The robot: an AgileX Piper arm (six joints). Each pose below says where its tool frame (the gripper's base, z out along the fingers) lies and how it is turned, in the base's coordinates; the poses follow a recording.
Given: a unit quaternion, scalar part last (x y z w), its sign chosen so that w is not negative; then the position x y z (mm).
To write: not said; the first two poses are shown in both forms.
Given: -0.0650, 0.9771, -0.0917, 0.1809, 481, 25, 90
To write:
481, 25, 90
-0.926, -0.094, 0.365
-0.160, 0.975, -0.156
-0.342, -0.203, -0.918

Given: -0.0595, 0.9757, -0.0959, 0.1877, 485, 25, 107
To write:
485, 25, 107
-0.922, -0.080, 0.378
-0.152, 0.975, -0.165
-0.355, -0.209, -0.911

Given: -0.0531, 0.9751, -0.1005, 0.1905, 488, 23, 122
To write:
488, 23, 122
-0.922, -0.065, 0.382
-0.142, 0.974, -0.176
-0.361, -0.216, -0.907

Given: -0.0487, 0.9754, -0.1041, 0.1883, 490, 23, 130
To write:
490, 23, 130
-0.924, -0.056, 0.377
-0.134, 0.974, -0.185
-0.357, -0.221, -0.907

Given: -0.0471, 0.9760, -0.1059, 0.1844, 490, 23, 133
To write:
490, 23, 133
-0.928, -0.053, 0.370
-0.131, 0.973, -0.189
-0.350, -0.224, -0.910

